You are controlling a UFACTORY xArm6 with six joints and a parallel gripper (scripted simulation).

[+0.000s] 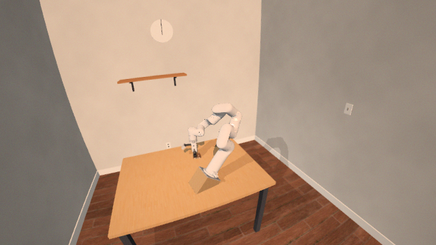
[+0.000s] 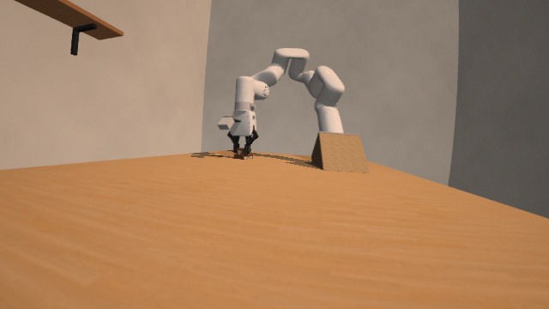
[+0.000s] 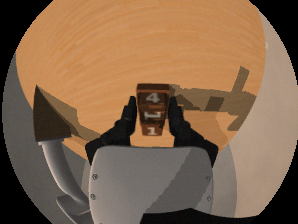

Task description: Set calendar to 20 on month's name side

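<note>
Now: hand 3 cm above the brown tray, 2 cm to the left of it and 1 cm past it.
</note>
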